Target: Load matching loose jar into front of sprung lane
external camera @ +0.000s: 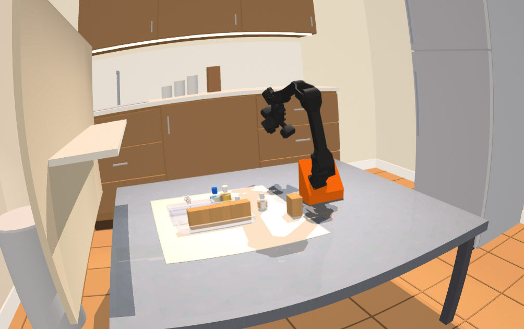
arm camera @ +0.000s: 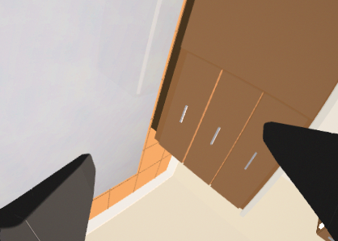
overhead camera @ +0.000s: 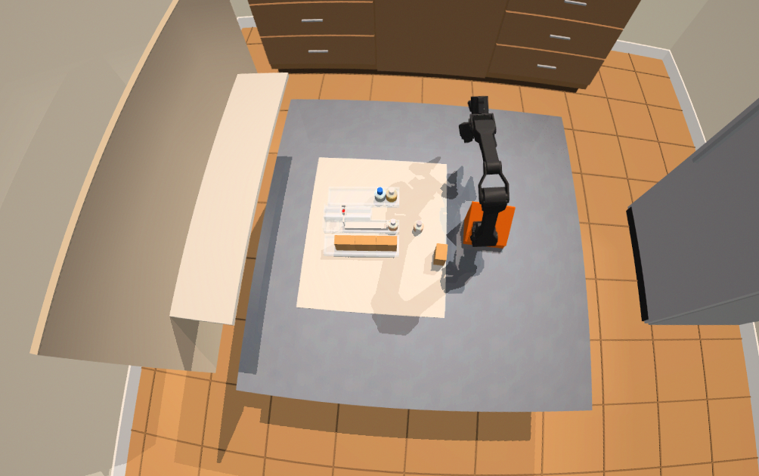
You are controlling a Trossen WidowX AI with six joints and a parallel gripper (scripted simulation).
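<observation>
Right now my gripper tip is 460 mm to the right of the brown box, 200 mm above it and 160 mm short of it. Also, from my gripper tip: sprung lane 490 mm ahead, 320 mm to the left, 210 mm below; wall shelf 850 mm ahead, 330 mm to the left, 140 mm above; red mark 520 mm ahead, 310 mm to the left, 160 mm below.
</observation>
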